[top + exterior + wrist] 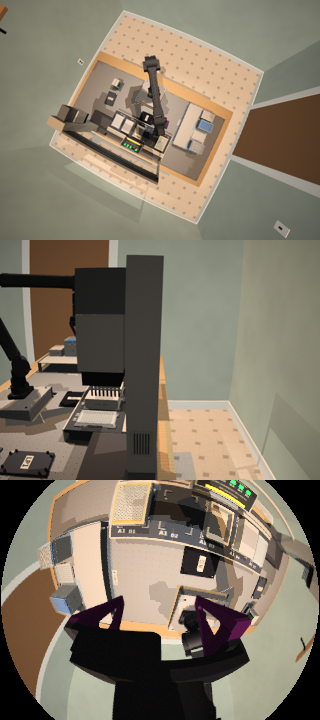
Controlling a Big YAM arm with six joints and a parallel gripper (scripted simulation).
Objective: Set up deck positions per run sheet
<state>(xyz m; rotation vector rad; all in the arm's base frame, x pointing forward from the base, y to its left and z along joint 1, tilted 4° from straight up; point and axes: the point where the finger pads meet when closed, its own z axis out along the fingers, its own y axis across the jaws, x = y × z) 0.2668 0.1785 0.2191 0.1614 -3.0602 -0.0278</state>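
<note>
My hand is 17 cm above the yellow-framed tip rack, 16 cm short of it and 8 cm to the right of it. Round my hand: cream reservoir 21 cm below, 16 cm to the right, 16 cm ahead; then regrip nest 26 cm below, 15 cm to the right; then pale block 28 cm to the right, 20 cm below, 16 cm ahead.
</note>
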